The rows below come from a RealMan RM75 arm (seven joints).
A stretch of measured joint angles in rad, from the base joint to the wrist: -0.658 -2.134 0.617 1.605 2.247 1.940 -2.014; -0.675 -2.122 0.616 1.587 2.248 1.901 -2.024; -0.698 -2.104 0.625 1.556 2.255 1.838 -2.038; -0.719 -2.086 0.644 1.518 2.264 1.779 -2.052; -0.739 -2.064 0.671 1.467 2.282 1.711 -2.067; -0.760 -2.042 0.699 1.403 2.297 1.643 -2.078; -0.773 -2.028 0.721 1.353 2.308 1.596 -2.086; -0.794 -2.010 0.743 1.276 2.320 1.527 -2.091; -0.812 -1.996 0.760 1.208 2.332 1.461 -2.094; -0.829 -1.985 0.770 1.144 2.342 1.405 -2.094; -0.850 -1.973 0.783 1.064 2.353 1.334 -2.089; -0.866 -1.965 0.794 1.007 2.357 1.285 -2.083; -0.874 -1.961 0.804 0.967 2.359 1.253 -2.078; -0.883 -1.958 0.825 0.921 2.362 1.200 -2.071; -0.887 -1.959 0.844 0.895 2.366 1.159 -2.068
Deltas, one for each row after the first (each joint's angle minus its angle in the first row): -0.017 0.012 -0.001 -0.018 0.001 -0.039 -0.010; -0.040 0.030 0.008 -0.049 0.008 -0.102 -0.024; -0.061 0.048 0.027 -0.087 0.017 -0.161 -0.038; -0.081 0.070 0.054 -0.138 0.035 -0.229 -0.053; -0.102 0.092 0.082 -0.202 0.050 -0.297 -0.064; -0.115 0.106 0.104 -0.252 0.061 -0.344 -0.072; -0.136 0.124 0.126 -0.329 0.073 -0.413 -0.077; -0.154 0.138 0.143 -0.397 0.085 -0.479 -0.080; -0.171 0.149 0.153 -0.461 0.095 -0.535 -0.080; -0.192 0.161 0.166 -0.541 0.106 -0.606 -0.075; -0.208 0.169 0.177 -0.598 0.110 -0.655 -0.069; -0.216 0.173 0.187 -0.638 0.112 -0.687 -0.064; -0.225 0.176 0.208 -0.684 0.115 -0.740 -0.057; -0.229 0.175 0.227 -0.710 0.119 -0.781 -0.054
